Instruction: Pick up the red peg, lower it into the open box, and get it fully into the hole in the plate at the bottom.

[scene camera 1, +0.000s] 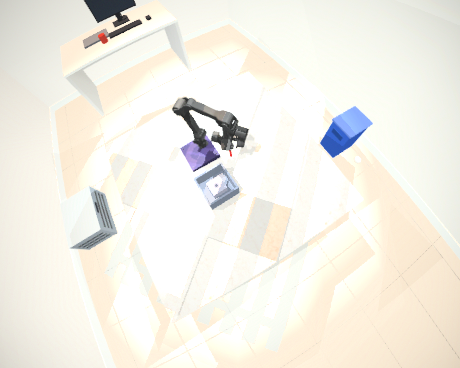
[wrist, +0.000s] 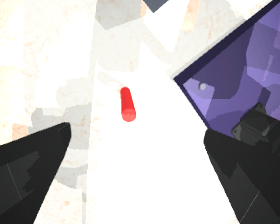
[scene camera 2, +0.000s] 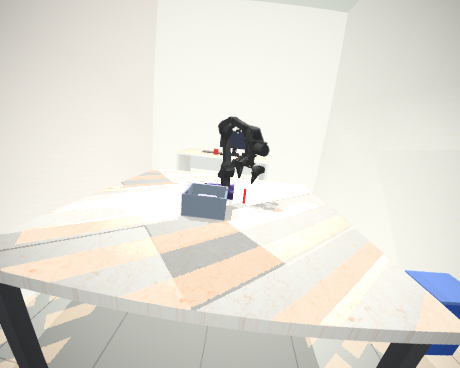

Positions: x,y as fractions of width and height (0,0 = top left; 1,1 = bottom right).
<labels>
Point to a grey box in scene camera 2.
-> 0.42,0.56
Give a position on a grey box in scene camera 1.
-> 0.47,0.46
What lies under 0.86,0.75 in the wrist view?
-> The gripper.
</labels>
